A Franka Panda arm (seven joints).
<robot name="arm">
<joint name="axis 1" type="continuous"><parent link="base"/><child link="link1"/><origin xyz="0 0 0.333"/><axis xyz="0 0 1"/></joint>
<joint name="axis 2" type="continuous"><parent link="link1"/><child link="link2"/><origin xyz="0 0 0"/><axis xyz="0 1 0"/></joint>
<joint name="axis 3" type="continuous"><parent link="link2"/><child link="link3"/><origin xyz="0 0 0.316"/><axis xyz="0 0 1"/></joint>
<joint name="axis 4" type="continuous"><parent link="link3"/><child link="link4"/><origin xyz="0.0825 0 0"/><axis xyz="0 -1 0"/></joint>
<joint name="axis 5" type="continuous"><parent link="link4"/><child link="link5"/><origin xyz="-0.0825 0 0.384"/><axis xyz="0 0 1"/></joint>
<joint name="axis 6" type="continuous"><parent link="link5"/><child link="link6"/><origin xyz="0 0 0"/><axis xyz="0 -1 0"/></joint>
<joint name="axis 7" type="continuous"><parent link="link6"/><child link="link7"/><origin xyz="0.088 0 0"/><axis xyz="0 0 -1"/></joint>
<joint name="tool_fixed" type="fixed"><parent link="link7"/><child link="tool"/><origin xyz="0 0 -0.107" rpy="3.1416 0 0"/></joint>
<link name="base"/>
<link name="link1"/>
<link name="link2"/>
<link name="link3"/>
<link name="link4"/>
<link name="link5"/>
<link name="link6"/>
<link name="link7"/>
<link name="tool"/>
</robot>
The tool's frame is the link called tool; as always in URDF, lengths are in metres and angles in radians. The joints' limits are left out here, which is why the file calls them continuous.
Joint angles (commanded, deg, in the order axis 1, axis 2, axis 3, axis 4, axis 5, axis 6, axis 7), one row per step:
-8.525 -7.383 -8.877 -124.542 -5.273 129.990 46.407
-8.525 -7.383 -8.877 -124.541 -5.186 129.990 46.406
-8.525 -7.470 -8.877 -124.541 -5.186 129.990 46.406
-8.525 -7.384 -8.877 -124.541 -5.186 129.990 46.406
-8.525 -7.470 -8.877 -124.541 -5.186 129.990 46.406
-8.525 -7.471 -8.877 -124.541 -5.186 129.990 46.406
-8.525 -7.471 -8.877 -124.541 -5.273 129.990 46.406
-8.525 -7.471 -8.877 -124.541 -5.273 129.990 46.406
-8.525 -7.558 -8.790 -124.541 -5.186 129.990 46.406
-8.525 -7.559 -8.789 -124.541 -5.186 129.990 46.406
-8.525 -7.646 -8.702 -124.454 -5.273 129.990 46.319
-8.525 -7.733 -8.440 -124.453 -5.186 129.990 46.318
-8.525 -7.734 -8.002 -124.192 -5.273 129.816 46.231
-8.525 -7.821 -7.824 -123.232 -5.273 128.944 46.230
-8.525 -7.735 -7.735 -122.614 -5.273 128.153 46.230
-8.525 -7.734 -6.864 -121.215 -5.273 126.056 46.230
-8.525 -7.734 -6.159 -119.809 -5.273 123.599 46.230
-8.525 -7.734 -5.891 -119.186 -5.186 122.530 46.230
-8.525 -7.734 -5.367 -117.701 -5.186 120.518 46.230
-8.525 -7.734 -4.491 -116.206 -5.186 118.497 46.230
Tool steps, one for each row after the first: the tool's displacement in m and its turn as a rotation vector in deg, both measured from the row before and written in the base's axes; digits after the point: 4 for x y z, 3 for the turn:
0.0000 0.0000 0.0000 0.074 -0.023 -0.039
-0.0002 0.0000 0.0008 -0.013 -0.086 0.000
0.0002 0.0000 -0.0008 0.013 0.085 0.000
-0.0002 0.0000 0.0008 -0.013 -0.085 0.000
0.0000 0.0000 0.0000 0.000 -0.001 0.000
0.0000 0.0000 0.0000 -0.074 0.022 0.040
0.0000 0.0000 0.0000 0.000 0.000 0.000
0.0001 0.0009 0.0008 0.050 -0.107 0.047
0.0000 0.0000 0.0000 0.000 -0.001 0.001
0.0003 0.0007 0.0016 -0.142 -0.135 0.209
0.0005 0.0024 0.0009 0.026 -0.104 0.221
0.0017 0.0037 0.0020 -0.183 -0.042 0.542
0.0018 0.0009 0.0074 -0.096 -0.159 0.104
0.0011 0.0004 0.0030 0.019 0.260 0.026
0.0031 0.0072 0.0082 -0.004 0.706 0.699
0.0018 0.0059 0.0076 0.091 1.045 0.506
0.0006 0.0023 0.0034 0.118 0.423 0.149
0.0018 0.0042 0.0092 -0.005 0.531 0.356
0.0024 0.0076 0.0093 -0.055 0.537 0.702

